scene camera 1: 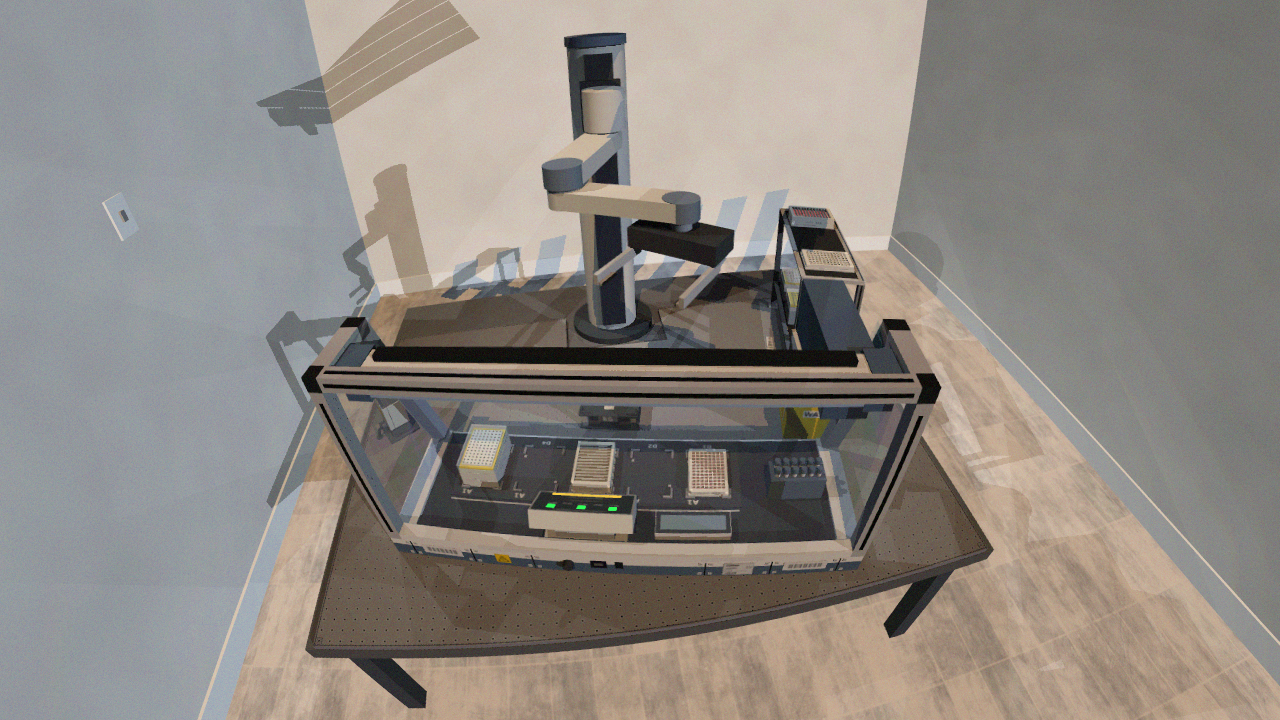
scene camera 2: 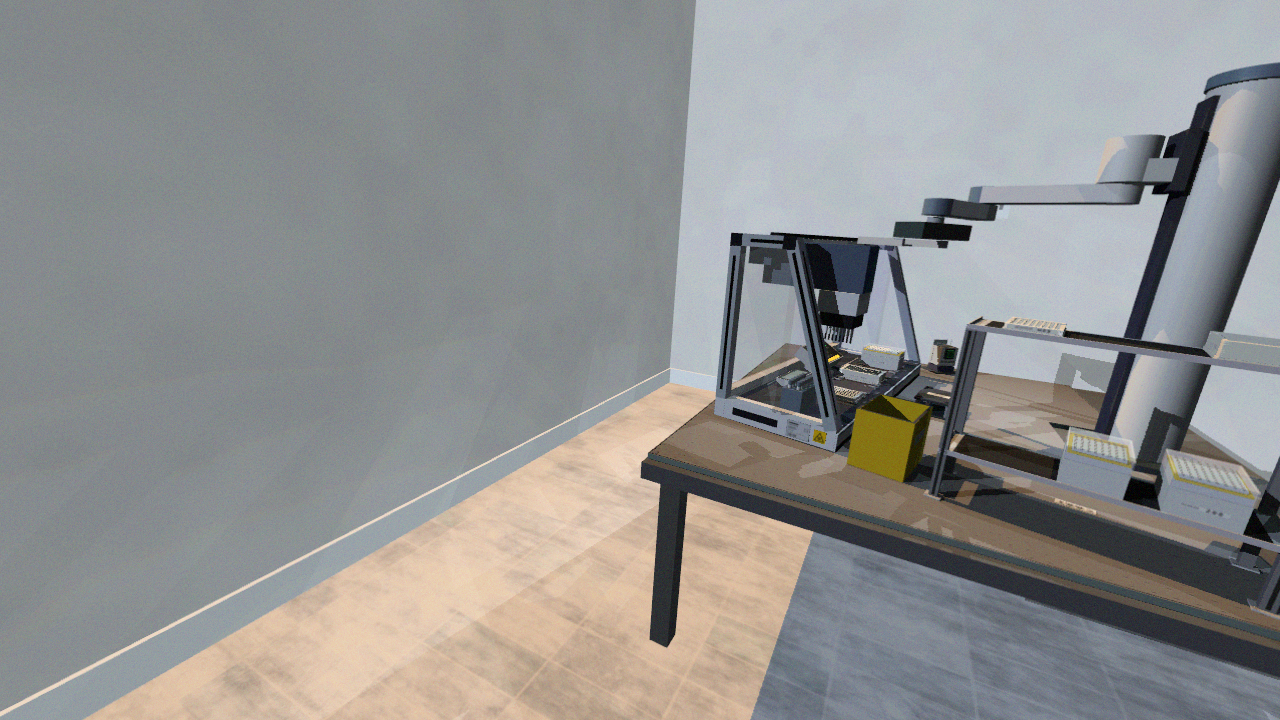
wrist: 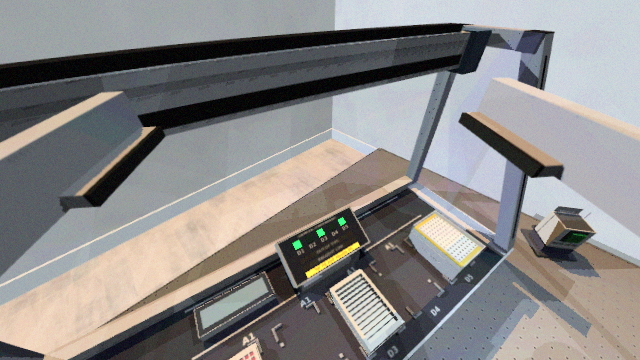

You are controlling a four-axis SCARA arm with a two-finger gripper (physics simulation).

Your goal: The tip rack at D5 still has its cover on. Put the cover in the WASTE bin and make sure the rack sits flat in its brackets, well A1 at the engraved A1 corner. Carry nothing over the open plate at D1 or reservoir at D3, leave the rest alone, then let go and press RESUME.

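Frame: origin at the arm's base, x right, y ahead, z up, level; centimetres.
Seen in the pictures: gripper, between the fingertips: (scene camera 1: 636, 291) (scene camera 2: 880, 241) (wrist: 317, 105); arm's base, origin of its link: (scene camera 1: 613, 321).
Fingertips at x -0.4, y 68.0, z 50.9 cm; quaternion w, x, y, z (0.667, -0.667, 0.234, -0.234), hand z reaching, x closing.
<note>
Offsets run from my fingertips to a thing's top centre. "spot": to the spot under its first point.
The tip rack (scene camera 1: 483, 454) (scene camera 2: 883, 357) (wrist: 446, 246) with a yellow rim stands at D5. Its clear cover, exact seating and well A1 cannot be made out. The open plate (scene camera 1: 708, 472) (scene camera 2: 847, 392) is at D1, partly cut off in the wrist view. The ribbed reservoir {dz -41.9, dx +10.8, dy -1.1 cm} (scene camera 1: 593, 465) (wrist: 367, 311) is at D3. The yellow waste bin {dz -36.1, dx -44.6, dy -11.3 cm} (scene camera 1: 802, 428) (scene camera 2: 886, 440) stands beside the deck enclosure. A display (scene camera 1: 581, 514) (wrist: 321, 248) shows green squares and a yellow bar; RESUME is not readable. My gripper (scene camera 1: 641, 293) (wrist: 317, 105) is open and empty, high behind the enclosure.
The enclosure's top beam (scene camera 1: 617, 386) (wrist: 300, 62) crosses in front of my fingers. A pipette head {spot: dz -8.9, dx -37.7, dy +4.6 cm} (scene camera 2: 843, 277) hangs inside. A dark tube rack (scene camera 1: 795, 476) is at the deck's end. A cart {spot: dz -29.2, dx -57.2, dy -20.7 cm} (scene camera 2: 955, 402) holds plates and tip racks. A small instrument {dz -36.8, dx +63.5, dy -27.2 cm} (scene camera 2: 942, 353) (wrist: 565, 232) stands beyond D5.
</note>
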